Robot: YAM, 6 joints.
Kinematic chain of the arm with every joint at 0, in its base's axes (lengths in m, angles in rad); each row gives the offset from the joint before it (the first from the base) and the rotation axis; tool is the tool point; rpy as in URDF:
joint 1: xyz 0 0 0.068 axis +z
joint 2: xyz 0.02 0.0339 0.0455 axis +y
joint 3: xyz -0.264 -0.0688 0 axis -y
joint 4: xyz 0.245 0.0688 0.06 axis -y
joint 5: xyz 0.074 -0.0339 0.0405 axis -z
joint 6: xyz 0.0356 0 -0.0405 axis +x
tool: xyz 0 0 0 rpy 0 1.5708 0
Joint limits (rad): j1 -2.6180..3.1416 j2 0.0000..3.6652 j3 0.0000..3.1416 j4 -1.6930..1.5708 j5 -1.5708..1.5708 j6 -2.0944..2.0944
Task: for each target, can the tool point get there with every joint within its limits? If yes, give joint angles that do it. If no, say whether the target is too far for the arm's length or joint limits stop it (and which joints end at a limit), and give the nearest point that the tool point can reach.
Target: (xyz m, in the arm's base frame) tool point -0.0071 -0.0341 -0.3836
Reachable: no: joint limits stop it (at a limit: joint 2) | nearest point -0.0134 -0.0644 -0.3307 | short by 0.061 m
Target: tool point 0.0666 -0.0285 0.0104
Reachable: yes | joints -0.8581 2.7957 0.4968 -1.1835 -1.0983 0.1360
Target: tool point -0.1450 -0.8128 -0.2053
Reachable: no: too far | nearest point -0.1057 -0.5926 -0.1168 | short by 0.241 m
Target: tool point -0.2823 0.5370 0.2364
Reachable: yes | joints 2.0851 2.8191 2.4918 0.9528 0.5428 1.4209
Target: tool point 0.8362 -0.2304 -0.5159
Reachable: no: too far | nearest point 0.5116 -0.1410 -0.2452 | short by 0.432 m
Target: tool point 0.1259 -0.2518 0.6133
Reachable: yes | joints -1.1807 1.6417 1.9817 0.9241 -0.6182 -1.0049
